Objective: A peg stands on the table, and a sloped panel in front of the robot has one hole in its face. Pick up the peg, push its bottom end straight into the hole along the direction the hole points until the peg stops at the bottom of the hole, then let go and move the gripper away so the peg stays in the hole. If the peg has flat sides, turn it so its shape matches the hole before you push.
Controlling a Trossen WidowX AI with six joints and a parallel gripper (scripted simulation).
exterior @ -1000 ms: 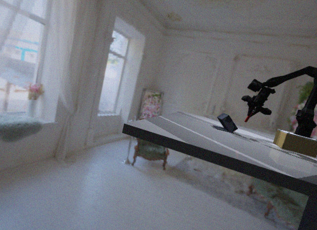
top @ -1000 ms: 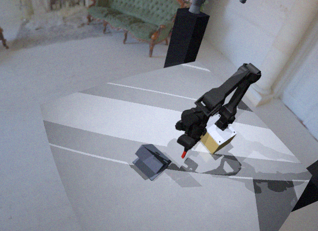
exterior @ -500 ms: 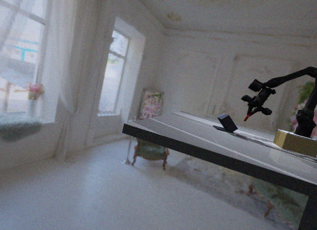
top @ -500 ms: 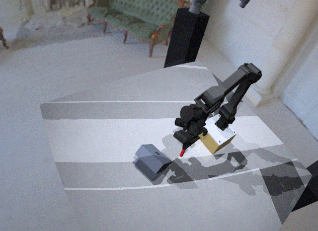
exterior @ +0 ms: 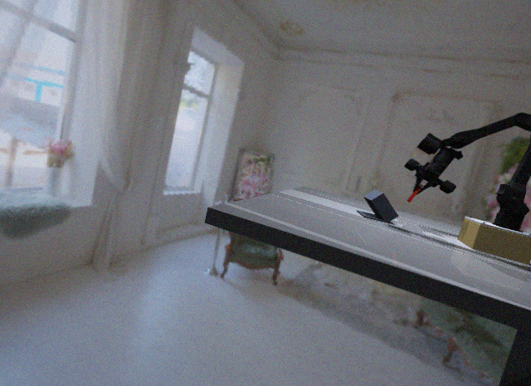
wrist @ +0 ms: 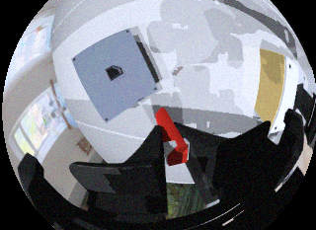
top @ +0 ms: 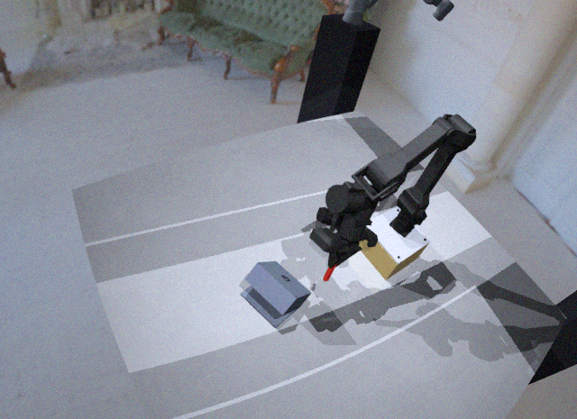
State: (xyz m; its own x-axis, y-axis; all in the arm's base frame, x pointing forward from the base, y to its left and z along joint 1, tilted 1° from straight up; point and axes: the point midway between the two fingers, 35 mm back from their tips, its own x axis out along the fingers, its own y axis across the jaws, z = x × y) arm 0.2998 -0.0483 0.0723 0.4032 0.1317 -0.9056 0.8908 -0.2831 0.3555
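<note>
The panel is 90 mm ahead of my gripper tip, 70 mm to the right of it and 90 mm below it. The rest, counted from my gripper tip: red peg 10 mm behind, 20 mm above.
</note>
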